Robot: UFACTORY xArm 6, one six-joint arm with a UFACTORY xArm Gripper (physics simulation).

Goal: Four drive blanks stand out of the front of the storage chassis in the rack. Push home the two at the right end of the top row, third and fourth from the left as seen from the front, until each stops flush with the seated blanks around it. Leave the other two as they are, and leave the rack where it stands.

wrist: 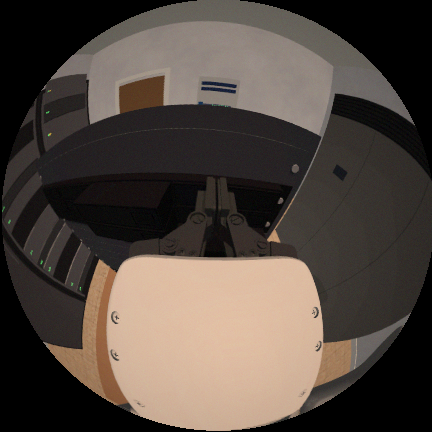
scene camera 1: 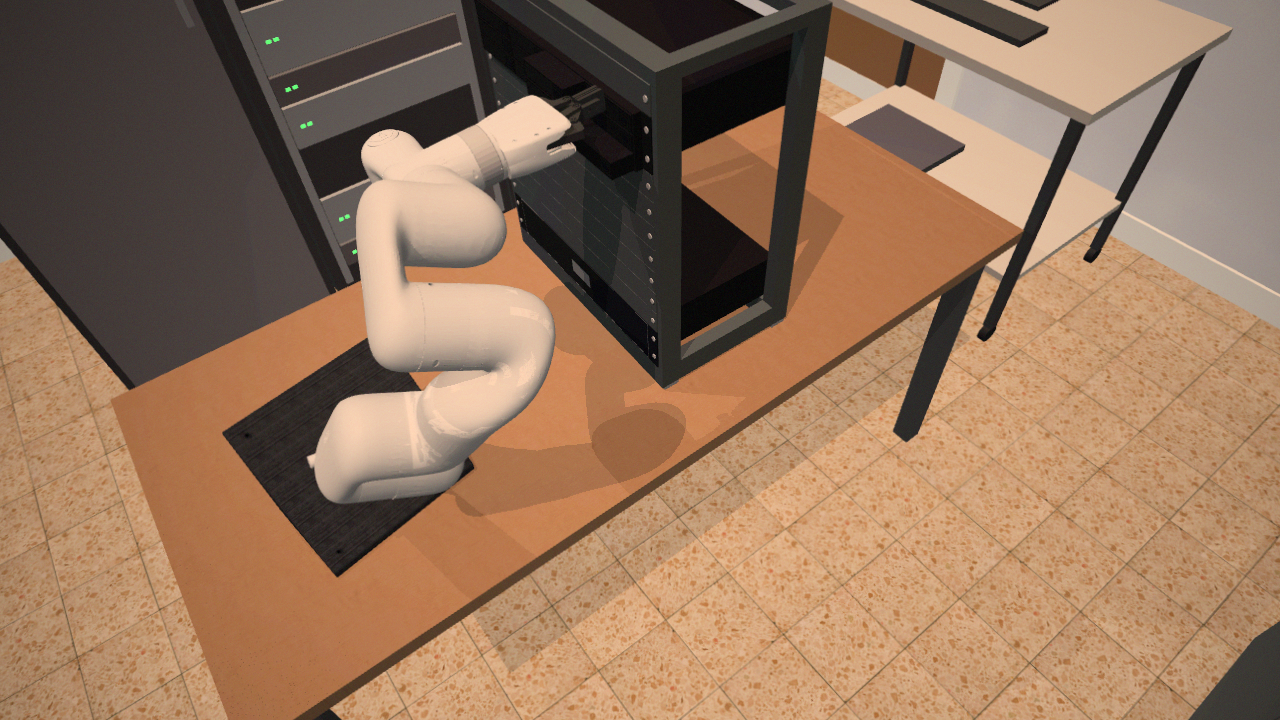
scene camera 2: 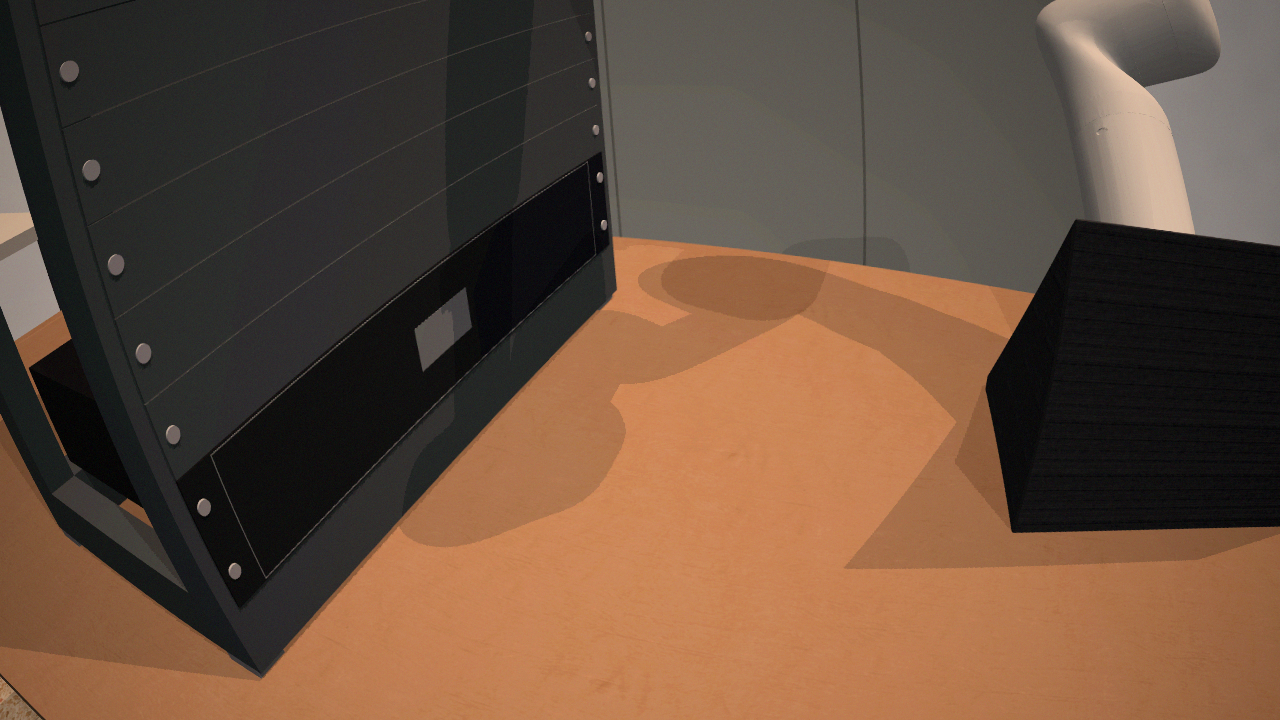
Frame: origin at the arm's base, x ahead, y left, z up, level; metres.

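Seen in the pictures: gripper, between the fingertips: (wrist: 214, 189) (scene camera 1: 601, 97); arm's base, origin of its link: (scene camera 2: 1153, 328).
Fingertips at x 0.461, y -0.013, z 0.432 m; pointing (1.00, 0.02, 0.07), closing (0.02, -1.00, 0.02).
Offsets run from my fingertips to a thing's top centre. Level surfaces: height alone.
The storage chassis (scene camera 1: 733, 98) is mounted high in the dark rack (scene camera 1: 664, 223) (scene camera 2: 322, 528). My gripper (scene camera 1: 597, 94) (wrist: 214, 189) is shut and empty, its fingertips at the right part of the chassis's top row. A drive blank @[dz +0.005, dx +0.025, dy +0.096 m] (scene camera 1: 547, 68) (wrist: 125, 194) stands out of the top row, left of the fingers. Another blank @[dz -0.052, dx +0.025, dy -0.014 m] (scene camera 1: 613, 155) stands out lower down at the right, below the fingers in scene camera 1. The fingers and dark shading hide much of the third and fourth top-row blanks; I cannot tell whether they are flush or whether the fingertips touch one. The chassis front does not show in scene camera 2.
A dark panel (wrist: 180, 152) spans the rack above the chassis opening. The rack stands on the wooden table @[dz -0.539 m] (scene camera 1: 859, 241) (scene camera 2: 733, 555). A tall equipment cabinet (scene camera 1: 384, 67) stands behind the arm. A light side table (scene camera 1: 1136, 53) stands beyond the rack. The arm stands on a black base plate (scene camera 1: 277, 474).
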